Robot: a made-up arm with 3 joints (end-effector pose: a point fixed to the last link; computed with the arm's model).
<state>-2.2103 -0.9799 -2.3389</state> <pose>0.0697 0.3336 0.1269 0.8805 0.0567 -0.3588 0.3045</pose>
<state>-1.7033 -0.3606 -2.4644</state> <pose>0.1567 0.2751 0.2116 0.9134 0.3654 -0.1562 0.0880</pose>
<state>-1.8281 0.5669 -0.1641</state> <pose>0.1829 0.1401 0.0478 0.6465 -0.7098 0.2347 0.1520</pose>
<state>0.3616 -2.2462 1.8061</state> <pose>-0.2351 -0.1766 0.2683 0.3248 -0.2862 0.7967 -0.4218</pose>
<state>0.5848 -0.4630 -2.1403</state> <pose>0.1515 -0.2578 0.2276 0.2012 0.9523 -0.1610 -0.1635</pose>
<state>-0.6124 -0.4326 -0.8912</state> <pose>0.1561 -0.0131 0.3270 0.9672 0.1357 -0.1466 -0.1568</pose>
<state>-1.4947 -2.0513 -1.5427</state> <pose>-0.1112 0.1961 0.3241 0.5184 0.0124 -0.8539 -0.0445</pose>
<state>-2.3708 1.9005 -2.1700</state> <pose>-0.0494 0.0615 -0.1803 0.5786 -0.0583 0.6225 -0.5239</pose>
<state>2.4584 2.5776 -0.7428</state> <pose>-0.1605 -0.1746 0.0297 0.0083 -0.2782 0.7265 -0.6283</pose>
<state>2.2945 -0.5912 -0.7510</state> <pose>0.1352 -0.0146 -0.1335 0.0459 0.9555 0.2032 -0.2088</pose>
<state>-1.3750 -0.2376 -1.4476</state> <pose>0.1748 0.1841 0.2374 0.9923 0.0360 -0.1170 -0.0188</pose>
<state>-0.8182 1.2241 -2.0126</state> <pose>0.0740 0.2685 0.1670 0.6768 0.4603 0.5676 0.0889</pose>
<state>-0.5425 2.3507 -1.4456</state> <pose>-0.1391 0.1992 0.2250 0.3466 0.1681 0.7735 0.5032</pose>
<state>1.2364 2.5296 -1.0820</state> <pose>-0.1605 -0.1464 0.2467 0.1205 0.2761 -0.0735 0.9507</pose>
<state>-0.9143 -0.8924 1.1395</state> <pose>0.0142 -0.0223 0.4237 0.4668 -0.7719 0.0485 -0.4288</pose>
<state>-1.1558 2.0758 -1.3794</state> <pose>-0.0944 0.2408 0.0597 0.5049 0.0567 0.8221 0.2572</pose>
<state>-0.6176 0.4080 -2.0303</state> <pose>0.1754 0.1551 0.2882 0.7450 0.6356 0.1964 0.0495</pose>
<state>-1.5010 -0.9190 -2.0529</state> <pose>0.0895 0.2262 0.3257 0.8624 0.2442 -0.4341 0.0908</pose>
